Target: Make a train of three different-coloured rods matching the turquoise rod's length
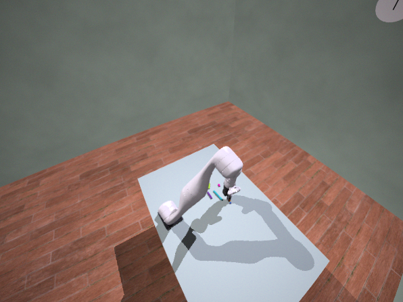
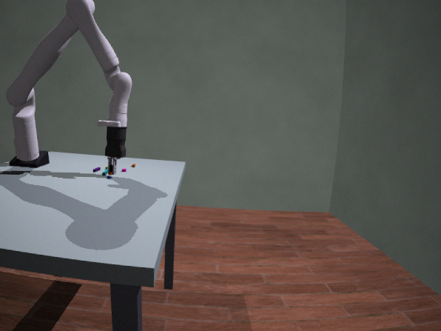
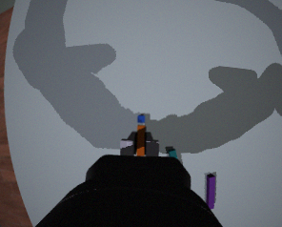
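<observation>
My gripper is now 3 cm to the left of the blue rod, 3 cm above it and 1 cm past it. Round my hand: turquoise rod (8 cm to the left, 4 cm behind, 3 cm below); then magenta rod (14 cm to the left, 3 cm below, 2 cm ahead); then purple rod (11 cm to the left, 9 cm behind, 3 cm below).
</observation>
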